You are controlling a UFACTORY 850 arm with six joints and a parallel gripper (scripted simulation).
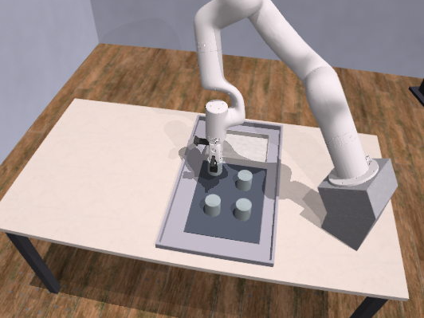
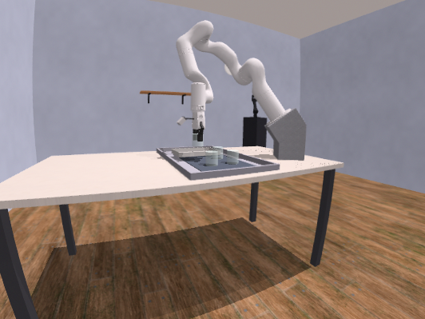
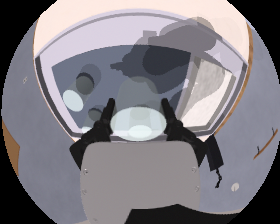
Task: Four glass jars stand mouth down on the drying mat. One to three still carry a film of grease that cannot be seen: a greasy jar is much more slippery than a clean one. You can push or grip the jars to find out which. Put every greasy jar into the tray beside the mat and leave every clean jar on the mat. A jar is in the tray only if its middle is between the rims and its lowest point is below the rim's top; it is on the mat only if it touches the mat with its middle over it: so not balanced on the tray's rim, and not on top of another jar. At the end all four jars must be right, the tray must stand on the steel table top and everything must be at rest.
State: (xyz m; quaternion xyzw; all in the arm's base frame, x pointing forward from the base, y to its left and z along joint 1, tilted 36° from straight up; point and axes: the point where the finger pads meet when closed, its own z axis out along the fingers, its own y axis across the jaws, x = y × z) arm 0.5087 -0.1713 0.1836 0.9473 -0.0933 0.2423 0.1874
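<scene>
My hand is 14 cm past the tray, 21 cm to the left of it and 12 cm above it. Round my hand: grey rimmed steel top (7 cm behind, 1 cm to the right, 13 cm below); dark drying mat (5 cm behind, 10 cm to the left, 13 cm below).
</scene>
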